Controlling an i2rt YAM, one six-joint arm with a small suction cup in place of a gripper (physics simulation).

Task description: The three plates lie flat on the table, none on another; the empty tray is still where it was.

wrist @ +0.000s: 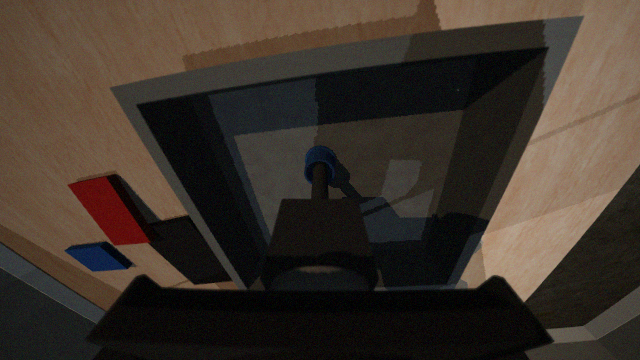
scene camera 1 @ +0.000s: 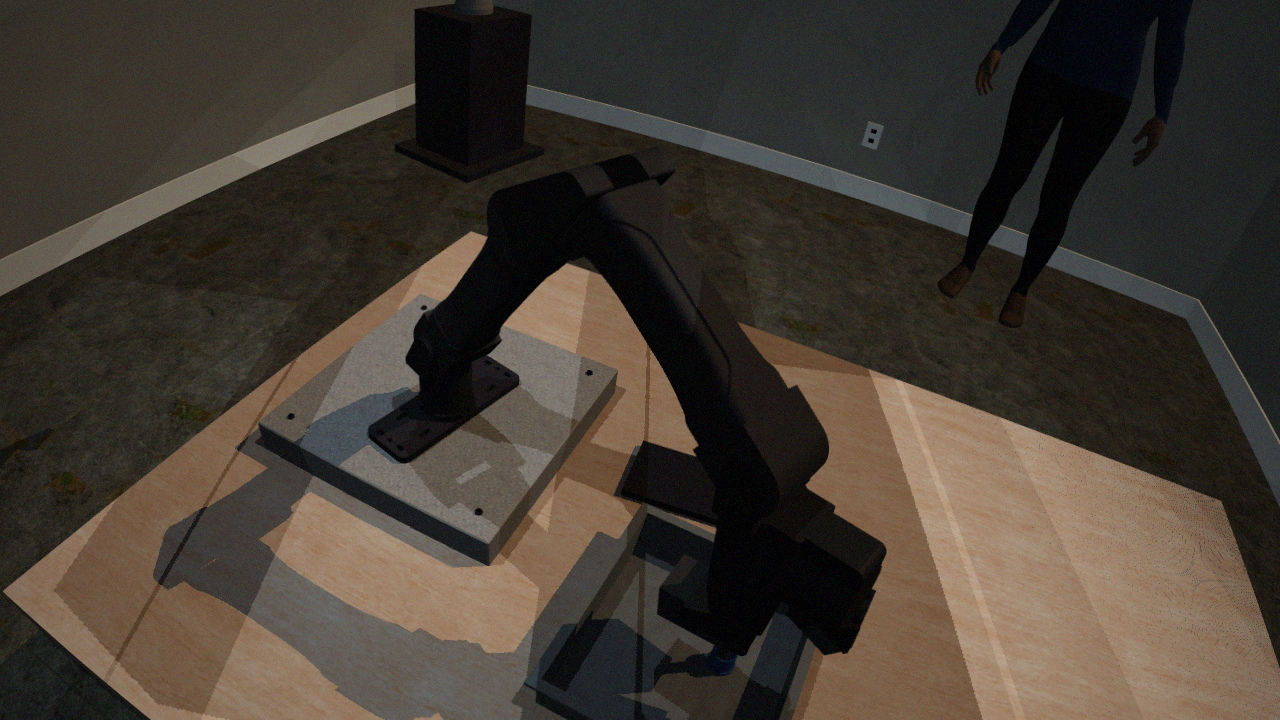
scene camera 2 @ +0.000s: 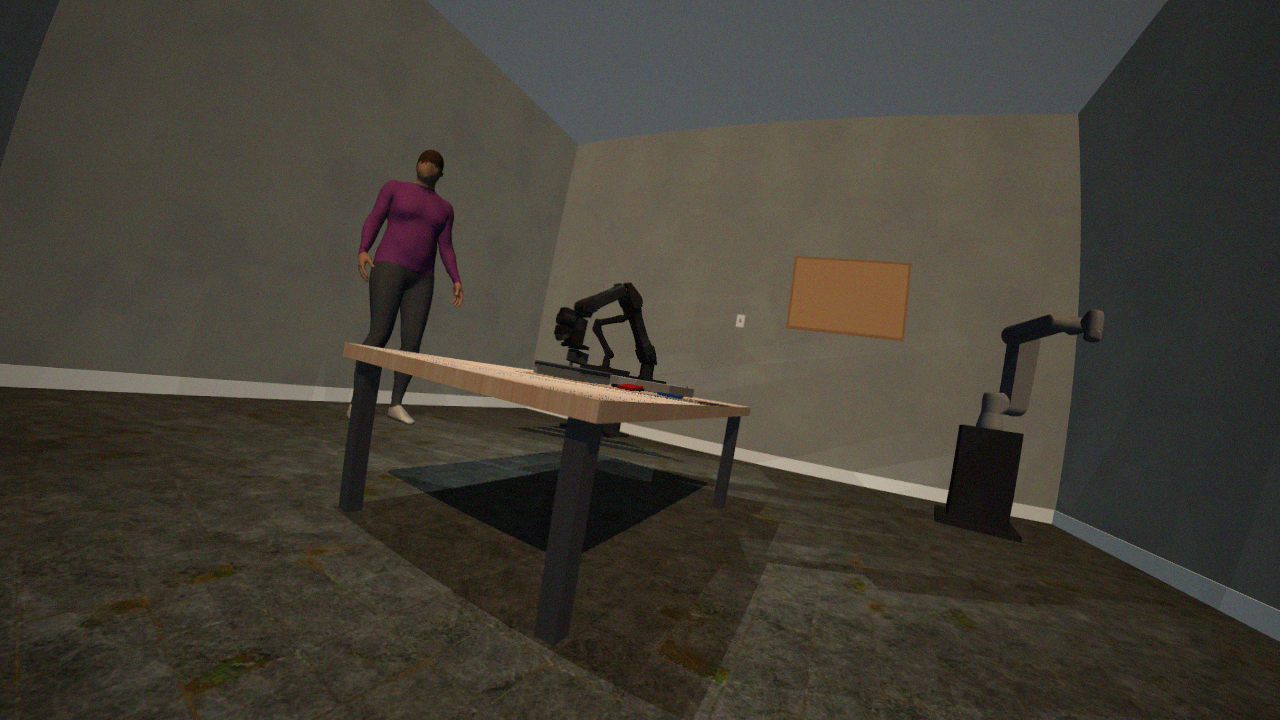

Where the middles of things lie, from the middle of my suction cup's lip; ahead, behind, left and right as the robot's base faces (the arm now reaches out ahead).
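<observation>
My suction cup is 10 mm below the grey tray (scene camera 2: 553,369), 20 mm to the left of it and 30 mm past it. Going by their middles, the grey tray is the nearest to my suction cup of the things named here. The black plate (scene camera 1: 663,477) is 10 mm below my suction cup, 160 mm behind it and 180 mm to the left of it. I also see the blue plate (wrist: 101,256), which is 10 mm below my suction cup, 190 mm behind it and 360 mm to the left of it. As for the red plate (wrist: 105,198), it is 80 mm behind my suction cup and 250 mm to the left of it.
</observation>
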